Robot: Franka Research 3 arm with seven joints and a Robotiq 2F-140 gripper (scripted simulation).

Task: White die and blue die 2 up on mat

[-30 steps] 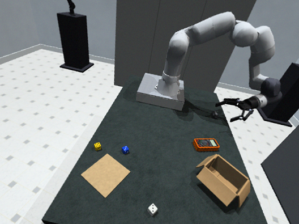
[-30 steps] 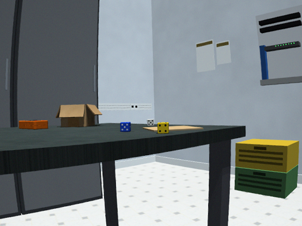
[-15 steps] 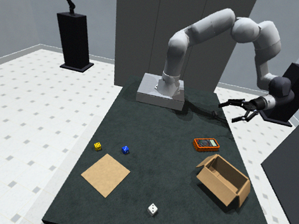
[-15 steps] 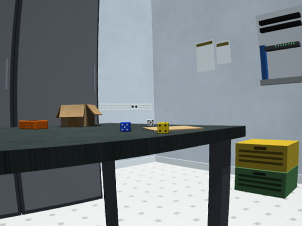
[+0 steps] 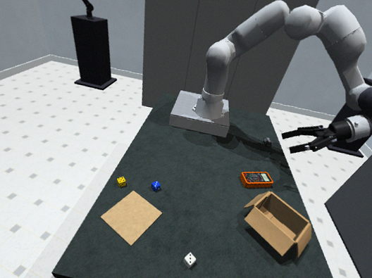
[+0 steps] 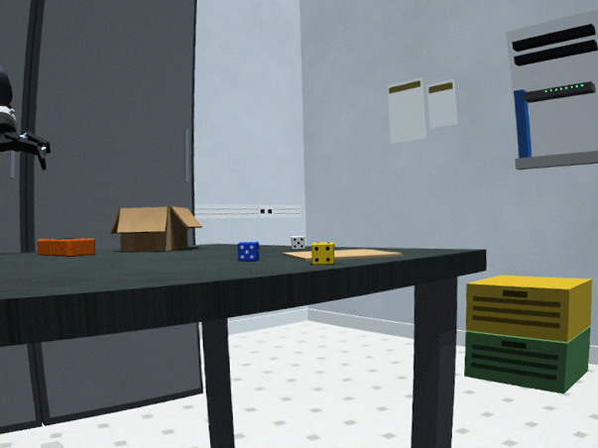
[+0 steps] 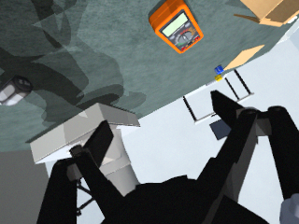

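The yellow die is 62 cm to the right of my hand, 29 cm ahead of it and 16 cm below it. From my hand the other things lie so: orange multimeter: 16 cm below, 10 cm ahead, 9 cm to the right; then blue die: 49 cm to the right, 27 cm ahead, 16 cm below; then cardboard box: 31 cm ahead, 13 cm below, 5 cm to the right.
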